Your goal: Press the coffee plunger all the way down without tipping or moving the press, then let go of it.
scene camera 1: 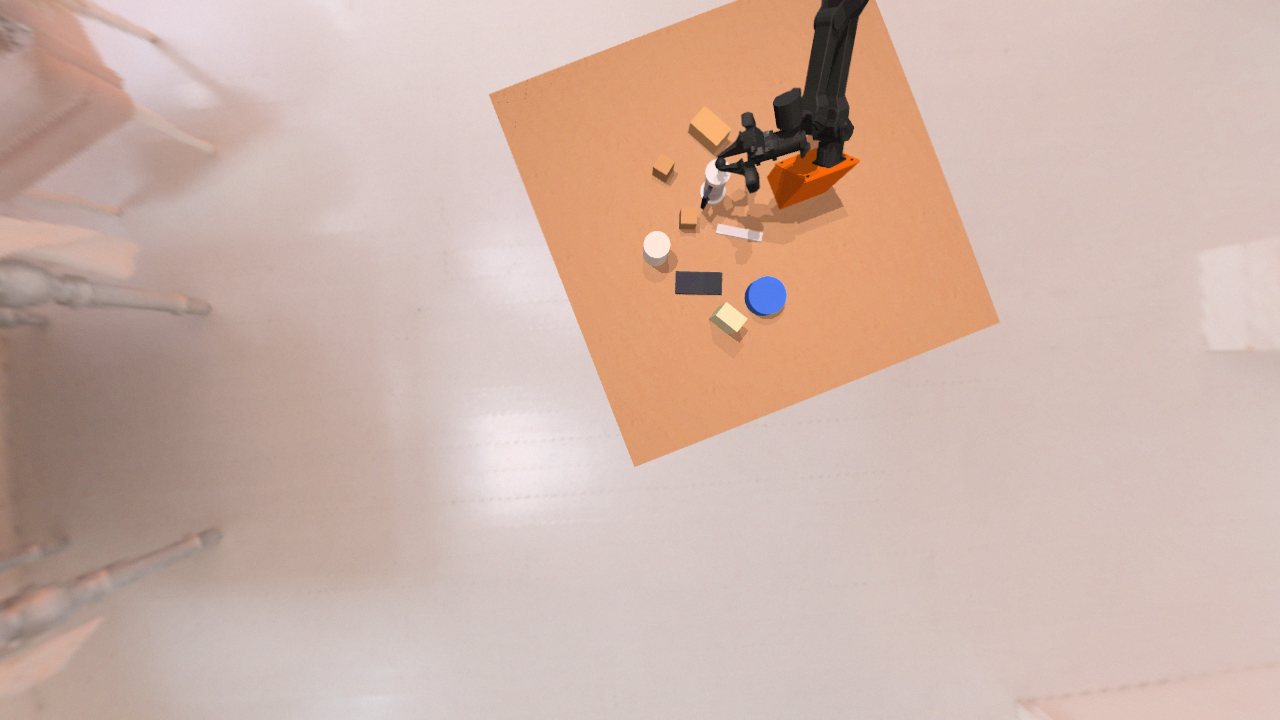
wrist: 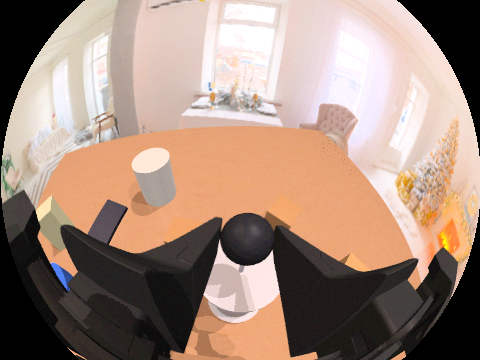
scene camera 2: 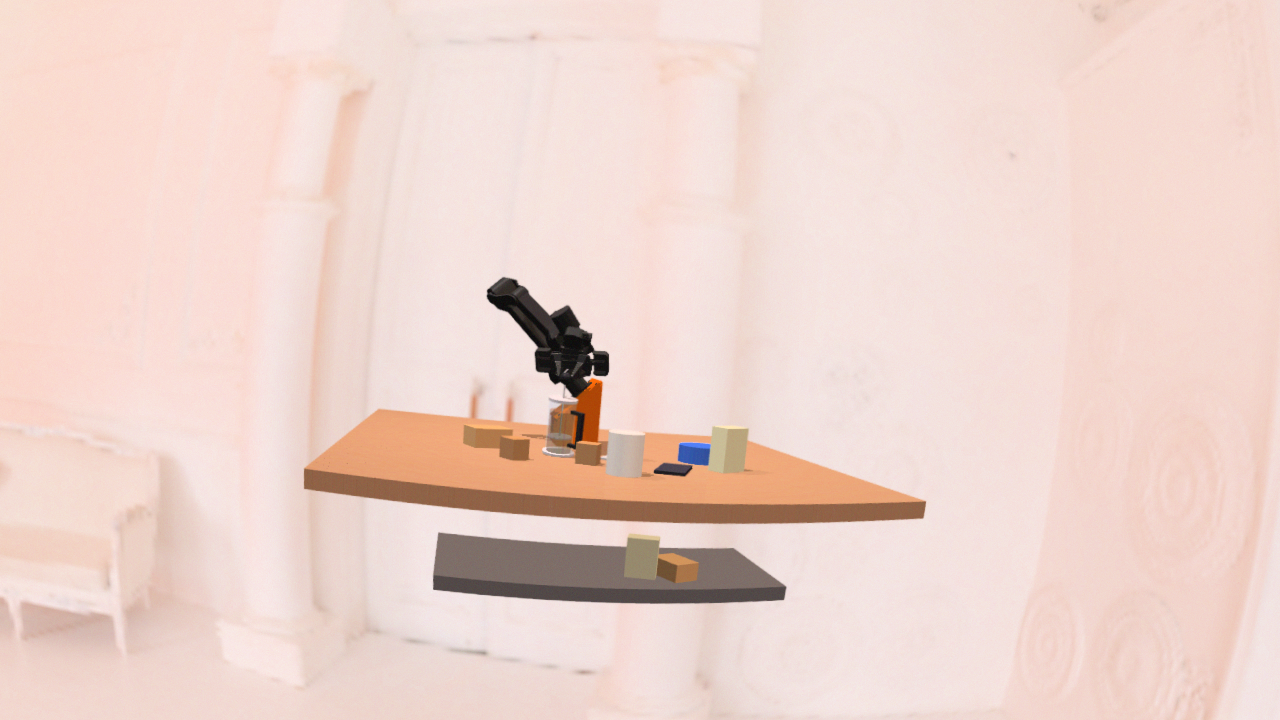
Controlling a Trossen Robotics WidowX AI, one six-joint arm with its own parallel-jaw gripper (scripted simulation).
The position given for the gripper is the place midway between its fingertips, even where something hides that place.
Scene:
The gripper shows in scene camera 1 [718, 163], in the wrist view [248, 228] and in scene camera 2 [565, 378]. A coffee press shows in scene camera 1 [713, 190], in the wrist view and in scene camera 2. A cream block shows in scene camera 1, in the wrist view [50, 215] and in scene camera 2. One and the same spot on the coffee press: [wrist: 243, 280] is [scene camera 2: 562, 397]. One and the same spot on the cream block: [scene camera 2: 728, 443] is [scene camera 1: 715, 318].

